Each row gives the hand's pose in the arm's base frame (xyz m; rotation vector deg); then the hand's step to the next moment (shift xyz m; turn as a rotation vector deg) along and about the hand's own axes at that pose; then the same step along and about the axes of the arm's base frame.
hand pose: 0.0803 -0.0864 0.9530 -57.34 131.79 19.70
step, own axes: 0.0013 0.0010 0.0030 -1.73 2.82 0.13
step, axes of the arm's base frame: -0.0002 0.0013 -0.0032 -1.08 2.98 0.96
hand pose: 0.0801 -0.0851 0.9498 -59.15 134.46 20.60
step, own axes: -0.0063 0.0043 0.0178 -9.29 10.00 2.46
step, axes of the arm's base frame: 0.0070 0.0145 -0.0108 -1.33 13.33 3.60
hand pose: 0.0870 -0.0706 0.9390 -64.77 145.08 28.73
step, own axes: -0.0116 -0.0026 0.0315 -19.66 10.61 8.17
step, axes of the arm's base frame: 0.0140 0.0197 -0.0235 5.62 22.91 3.06
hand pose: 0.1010 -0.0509 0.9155 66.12 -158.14 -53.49
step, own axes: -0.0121 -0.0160 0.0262 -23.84 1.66 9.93
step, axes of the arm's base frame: 0.0132 0.0127 -0.0274 14.06 21.62 -2.22
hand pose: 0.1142 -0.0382 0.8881 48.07 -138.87 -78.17
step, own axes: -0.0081 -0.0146 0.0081 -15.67 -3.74 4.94
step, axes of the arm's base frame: 0.0081 0.0046 -0.0160 11.74 11.15 -4.67
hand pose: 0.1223 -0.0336 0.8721 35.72 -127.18 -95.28
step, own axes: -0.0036 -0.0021 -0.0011 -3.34 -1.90 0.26
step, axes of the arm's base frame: 0.0040 0.0004 -0.0016 3.06 1.46 -1.82
